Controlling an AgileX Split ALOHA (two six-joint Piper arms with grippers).
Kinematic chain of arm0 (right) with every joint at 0, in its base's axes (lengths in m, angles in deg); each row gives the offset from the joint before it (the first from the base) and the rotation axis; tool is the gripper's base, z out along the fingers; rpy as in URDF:
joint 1: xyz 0 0 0.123 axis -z
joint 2: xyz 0 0 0 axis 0.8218 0.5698 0
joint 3: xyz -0.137 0.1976 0.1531 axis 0.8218 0.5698 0
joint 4: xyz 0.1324 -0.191 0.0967 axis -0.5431 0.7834 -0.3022
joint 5: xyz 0 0 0 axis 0.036 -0.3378 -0.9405
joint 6: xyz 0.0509 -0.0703 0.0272 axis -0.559 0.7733 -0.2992
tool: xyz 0 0 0 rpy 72.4 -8.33 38.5
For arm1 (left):
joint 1: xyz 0 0 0.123 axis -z
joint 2: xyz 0 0 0 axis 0.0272 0.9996 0
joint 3: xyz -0.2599 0.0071 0.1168 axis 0.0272 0.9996 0
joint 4: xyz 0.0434 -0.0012 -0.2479 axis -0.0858 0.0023 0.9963
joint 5: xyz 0 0 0 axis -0.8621 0.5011 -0.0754
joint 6: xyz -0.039 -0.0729 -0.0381 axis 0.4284 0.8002 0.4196
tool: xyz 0 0 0 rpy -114.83 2.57 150.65
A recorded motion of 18 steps. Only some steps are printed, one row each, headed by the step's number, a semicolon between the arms.
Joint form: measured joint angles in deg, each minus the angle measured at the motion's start. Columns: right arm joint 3, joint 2, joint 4, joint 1, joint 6, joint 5; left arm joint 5, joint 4, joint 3, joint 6, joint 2, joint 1.
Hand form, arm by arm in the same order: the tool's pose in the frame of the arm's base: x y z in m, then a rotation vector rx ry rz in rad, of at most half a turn. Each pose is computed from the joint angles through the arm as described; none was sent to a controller.
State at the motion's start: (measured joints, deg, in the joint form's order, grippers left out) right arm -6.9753 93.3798 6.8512 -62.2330 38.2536 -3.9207; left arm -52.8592 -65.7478 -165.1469 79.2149 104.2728 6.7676
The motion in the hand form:
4: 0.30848 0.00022 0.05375 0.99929 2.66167 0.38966; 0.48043 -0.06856 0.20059 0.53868 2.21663 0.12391
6: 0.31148 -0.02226 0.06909 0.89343 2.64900 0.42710; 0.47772 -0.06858 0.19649 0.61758 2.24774 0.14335
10: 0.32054 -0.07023 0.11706 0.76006 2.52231 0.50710; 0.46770 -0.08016 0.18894 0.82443 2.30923 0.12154
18: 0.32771 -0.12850 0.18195 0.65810 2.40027 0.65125; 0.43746 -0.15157 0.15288 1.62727 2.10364 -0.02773
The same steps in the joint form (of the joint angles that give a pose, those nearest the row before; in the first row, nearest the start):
4: 0.00 -2.05 2.80 9.82 10.84 -5.38; 1.26 0.25 0.00 -6.78 0.50 0.00
6: -0.69 -4.51 4.32 14.90 17.20 -9.18; 3.91 1.60 0.00 -11.38 0.61 0.00
10: -4.54 -10.74 6.18 25.10 25.44 -18.06; 10.91 7.70 0.00 -23.57 0.61 1.11
18: -15.35 -14.50 12.96 36.81 24.06 -35.53; 22.68 21.74 0.00 -61.20 4.08 8.73

